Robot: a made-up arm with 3 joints. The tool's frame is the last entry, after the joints.
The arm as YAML. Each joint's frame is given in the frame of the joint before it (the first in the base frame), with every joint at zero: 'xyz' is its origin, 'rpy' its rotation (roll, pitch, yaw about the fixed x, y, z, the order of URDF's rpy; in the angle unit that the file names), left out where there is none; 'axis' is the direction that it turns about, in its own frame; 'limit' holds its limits. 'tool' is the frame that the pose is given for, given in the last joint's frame.
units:
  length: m
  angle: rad
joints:
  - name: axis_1
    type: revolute
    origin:
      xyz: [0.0, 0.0, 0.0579]
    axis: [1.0, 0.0, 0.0]
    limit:
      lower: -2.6
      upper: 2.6
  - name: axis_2
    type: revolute
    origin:
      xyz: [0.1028, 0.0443, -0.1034]
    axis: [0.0, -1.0, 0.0]
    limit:
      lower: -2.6
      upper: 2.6
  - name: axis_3
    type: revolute
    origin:
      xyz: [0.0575, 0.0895, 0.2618]
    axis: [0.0, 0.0, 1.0]
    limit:
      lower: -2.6
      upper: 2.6
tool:
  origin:
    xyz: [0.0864, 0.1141, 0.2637]
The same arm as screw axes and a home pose.
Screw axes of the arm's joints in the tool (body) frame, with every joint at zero. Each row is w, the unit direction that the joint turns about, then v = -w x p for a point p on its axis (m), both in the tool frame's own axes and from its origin. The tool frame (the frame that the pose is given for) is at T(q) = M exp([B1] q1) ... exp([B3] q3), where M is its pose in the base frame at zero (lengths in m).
B1 = (1, 0, 0, 0.0000, -0.4221, 0.2479)
B2 = (0, -1, 0, -0.5255, 0.0000, 0.1439)
B3 = (0, 0, 1, -0.1141, 0.0864, 0.0000)
M =
1 0 0 0.2467
0 1 0 0.2479
0 0 1 0.4800
0 0 0 1
Joint limits (deg, base to tool): -148.97..148.97 -148.97..148.97 -148.97..148.97

